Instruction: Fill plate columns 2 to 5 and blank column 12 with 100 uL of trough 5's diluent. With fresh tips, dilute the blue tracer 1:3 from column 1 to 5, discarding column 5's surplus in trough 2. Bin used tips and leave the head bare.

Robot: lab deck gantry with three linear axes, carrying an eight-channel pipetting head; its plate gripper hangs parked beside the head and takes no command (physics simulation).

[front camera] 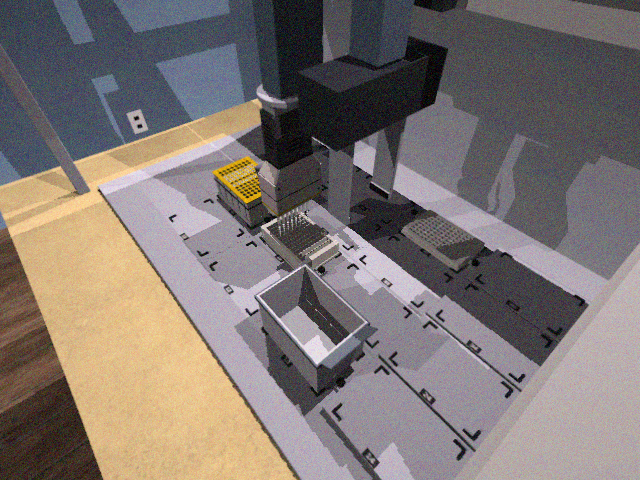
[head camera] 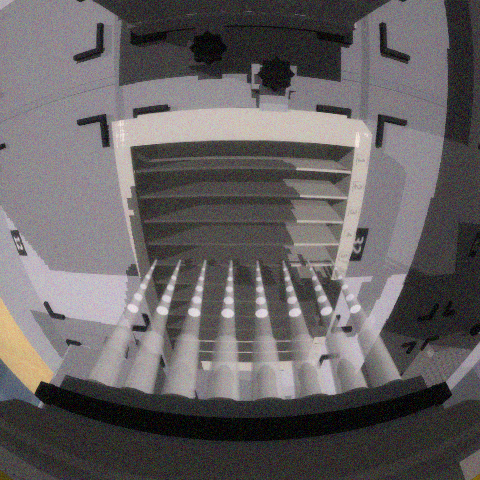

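The pipetting head [front camera: 290, 181] [head camera: 245, 425] carries a row of translucent tips [front camera: 293, 219] [head camera: 228, 312]. Their lower ends point down over the pale trough reservoir [front camera: 324, 251] [head camera: 240, 127], near the label 5 in the head view; whether they touch liquid I cannot tell. The yellow tip rack [front camera: 238, 178] stands behind, partly hidden by the head. The grey well plate [front camera: 439, 232] lies to the right; its well contents cannot be made out. The open grey bin [front camera: 294, 348] stands in front of the reservoir. The parked plate gripper [front camera: 362, 207] hangs beside the head, its two paddles apart with nothing between them.
Black corner brackets [front camera: 369, 342] mark the deck positions. Dark round knobs [head camera: 208, 47] [head camera: 275, 74] sit beyond the reservoir's edge in the head view. A slanted grey post [front camera: 46, 124] stands at the left, and a pale panel [front camera: 578, 392] crosses the right foreground.
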